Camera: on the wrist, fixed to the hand. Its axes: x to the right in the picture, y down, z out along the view.
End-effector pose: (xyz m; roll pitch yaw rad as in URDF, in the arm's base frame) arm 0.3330 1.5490 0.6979 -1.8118 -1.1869 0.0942
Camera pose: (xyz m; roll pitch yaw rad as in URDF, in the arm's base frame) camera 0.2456 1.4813 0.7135 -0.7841 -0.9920 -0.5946
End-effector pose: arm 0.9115 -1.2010 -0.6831 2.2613 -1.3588 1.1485
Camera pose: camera 0.8130 -1.1533 -0.7047 0.4166 -1.3805 -2.8651
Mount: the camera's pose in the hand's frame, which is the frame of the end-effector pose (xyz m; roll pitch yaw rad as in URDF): -0.0205 -0.0756 -0.0795 0.4369 0.3247 0.1683
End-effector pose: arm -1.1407 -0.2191 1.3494 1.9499 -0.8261 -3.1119
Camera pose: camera -1.1538 -0.3214 1.3067 1.9531 -1.0492 -2.6148
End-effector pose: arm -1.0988 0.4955 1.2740 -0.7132 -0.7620 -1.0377
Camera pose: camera -1.1966 0.4464 1.2521 -0.2497 -0.4065 -1.1344
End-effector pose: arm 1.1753 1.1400 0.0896 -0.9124 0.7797 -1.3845
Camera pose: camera 1.0668 1.1264 0.1119 -0.7804 1.0865 -1.7244
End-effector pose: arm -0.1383 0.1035 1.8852 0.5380 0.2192 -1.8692
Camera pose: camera -0.1487 0.1520 1.7852 1.0499 0.4019 -1.5374
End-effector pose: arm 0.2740 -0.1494 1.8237 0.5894 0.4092 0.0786
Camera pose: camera 0.2138 -0.1728 1.7327 1.1759 0.5634 0.4532
